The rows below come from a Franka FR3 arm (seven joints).
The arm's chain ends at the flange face. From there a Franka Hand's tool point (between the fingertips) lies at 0.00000 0.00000 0.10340 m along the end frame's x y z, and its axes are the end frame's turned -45 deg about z.
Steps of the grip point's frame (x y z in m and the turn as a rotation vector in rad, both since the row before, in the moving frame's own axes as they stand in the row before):
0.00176, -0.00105, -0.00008, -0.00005, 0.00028, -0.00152
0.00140, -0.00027, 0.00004, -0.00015, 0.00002, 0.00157
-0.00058, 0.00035, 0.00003, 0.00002, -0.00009, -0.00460
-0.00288, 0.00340, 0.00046, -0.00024, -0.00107, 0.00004
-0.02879, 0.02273, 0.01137, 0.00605, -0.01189, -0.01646
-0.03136, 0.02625, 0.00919, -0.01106, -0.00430, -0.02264
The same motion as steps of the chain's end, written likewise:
0.00048, -0.00197, -0.00008, 0.00016, 0.00023, -0.00152
0.00079, -0.00119, 0.00004, -0.00009, 0.00012, 0.00157
-0.00015, 0.00065, 0.00003, -0.00005, -0.00008, -0.00460
0.00043, 0.00434, 0.00046, -0.00093, -0.00059, 0.00004
-0.00298, 0.03599, 0.01138, -0.00413, -0.01269, -0.01646
-0.00412, 0.03962, 0.00920, -0.01086, 0.00478, -0.02264

